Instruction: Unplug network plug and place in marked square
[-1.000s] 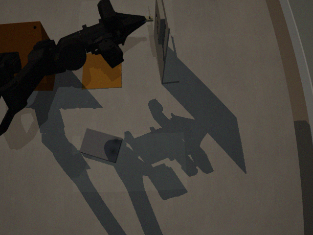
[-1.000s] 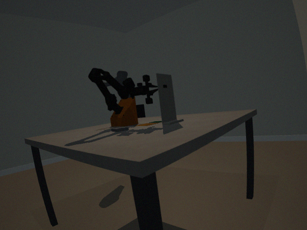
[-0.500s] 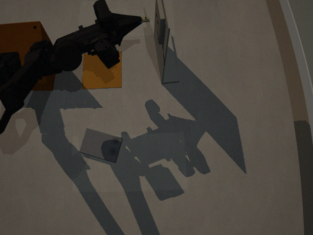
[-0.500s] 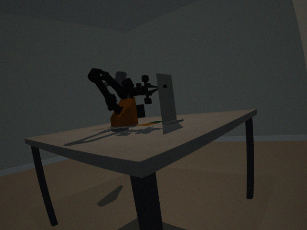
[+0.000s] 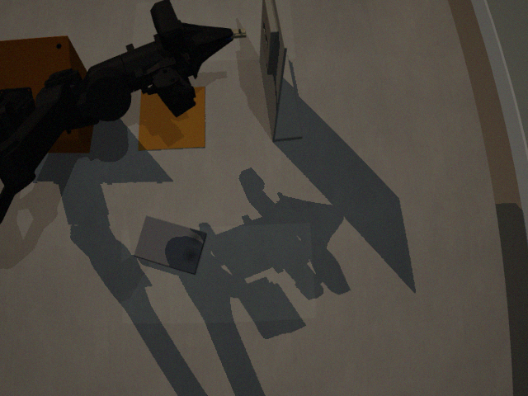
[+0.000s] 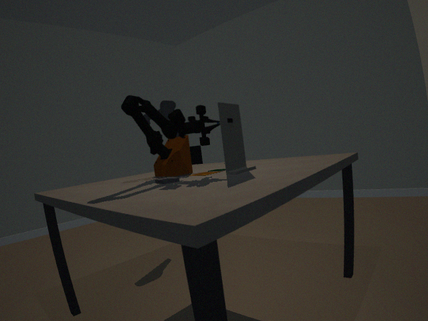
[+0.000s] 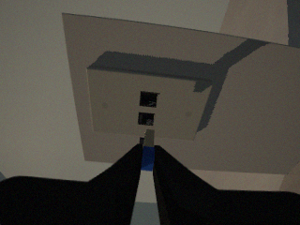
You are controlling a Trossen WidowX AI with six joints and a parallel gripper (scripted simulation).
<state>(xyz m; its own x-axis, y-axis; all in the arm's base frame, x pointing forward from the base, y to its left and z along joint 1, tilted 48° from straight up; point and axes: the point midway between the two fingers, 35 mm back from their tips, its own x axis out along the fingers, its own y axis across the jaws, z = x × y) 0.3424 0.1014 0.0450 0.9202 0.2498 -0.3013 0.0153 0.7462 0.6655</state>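
Now: gripper tip 23 cm above the orange square, 11 cm past it and 3 cm to the left of it. Round my gripper tip: network plug (right at my gripper tip); green patch (23 cm below, 14 cm behind, 10 cm to the left); upright panel (9 cm below, 6 cm ahead, 1 cm to the left).
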